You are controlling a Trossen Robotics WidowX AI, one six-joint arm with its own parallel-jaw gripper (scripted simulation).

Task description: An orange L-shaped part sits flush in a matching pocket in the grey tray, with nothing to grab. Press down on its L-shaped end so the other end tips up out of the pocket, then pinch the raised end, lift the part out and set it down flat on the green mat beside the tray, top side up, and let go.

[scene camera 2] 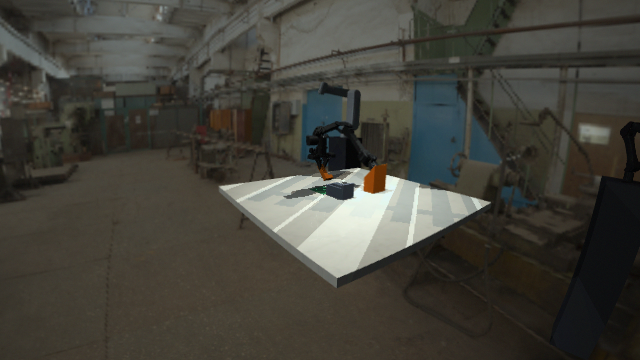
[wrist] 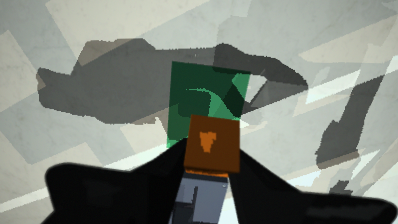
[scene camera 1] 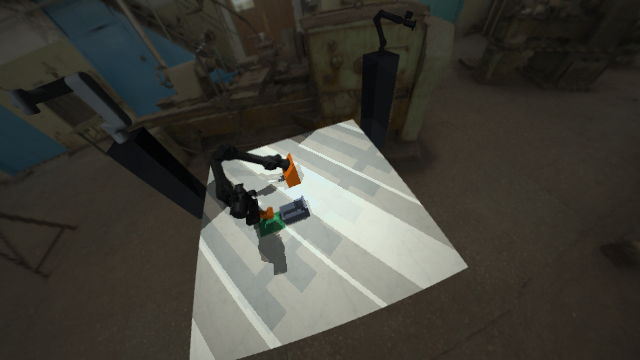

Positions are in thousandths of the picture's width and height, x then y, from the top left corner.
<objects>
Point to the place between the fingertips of my gripper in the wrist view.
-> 521, 650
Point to a green mat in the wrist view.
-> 514, 404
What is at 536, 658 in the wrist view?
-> An orange L-shaped part.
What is my gripper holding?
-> An orange L-shaped part.
</objects>
